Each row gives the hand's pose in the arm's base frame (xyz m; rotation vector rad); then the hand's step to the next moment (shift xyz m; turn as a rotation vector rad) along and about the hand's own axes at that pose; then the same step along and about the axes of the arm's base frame.
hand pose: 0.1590 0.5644 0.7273 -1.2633 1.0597 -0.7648
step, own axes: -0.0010 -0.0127 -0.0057 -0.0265 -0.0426 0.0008
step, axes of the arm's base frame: -0.0044 -0.0035 0.0128 -0.0046 0.0169 0.0470
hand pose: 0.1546 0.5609 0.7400 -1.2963 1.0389 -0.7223
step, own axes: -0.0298 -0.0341 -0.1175 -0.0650 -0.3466 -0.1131
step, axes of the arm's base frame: -0.1146 -0.0275 0.0443 -0.0868 -0.0469 0.3570
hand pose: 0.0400 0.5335 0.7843 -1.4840 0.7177 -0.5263
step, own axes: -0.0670 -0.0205 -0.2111 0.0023 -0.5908 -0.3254
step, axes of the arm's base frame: -0.1944 -0.1010 0.0385 -0.1639 -0.2535 0.6032
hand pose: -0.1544 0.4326 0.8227 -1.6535 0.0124 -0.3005
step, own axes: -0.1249 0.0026 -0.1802 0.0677 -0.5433 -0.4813
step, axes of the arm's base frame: -0.1565 -0.1530 -0.0127 -0.1244 -0.4230 0.5805
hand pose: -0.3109 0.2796 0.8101 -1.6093 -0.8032 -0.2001
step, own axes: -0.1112 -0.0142 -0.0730 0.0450 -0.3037 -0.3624
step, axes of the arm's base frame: -0.0683 -0.1099 -0.0339 -0.0353 -0.3201 0.3491
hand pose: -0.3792 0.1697 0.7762 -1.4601 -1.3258 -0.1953
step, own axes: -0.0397 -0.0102 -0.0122 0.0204 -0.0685 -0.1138
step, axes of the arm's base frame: -0.0160 -0.0355 -0.0177 0.0121 -0.0907 0.0985
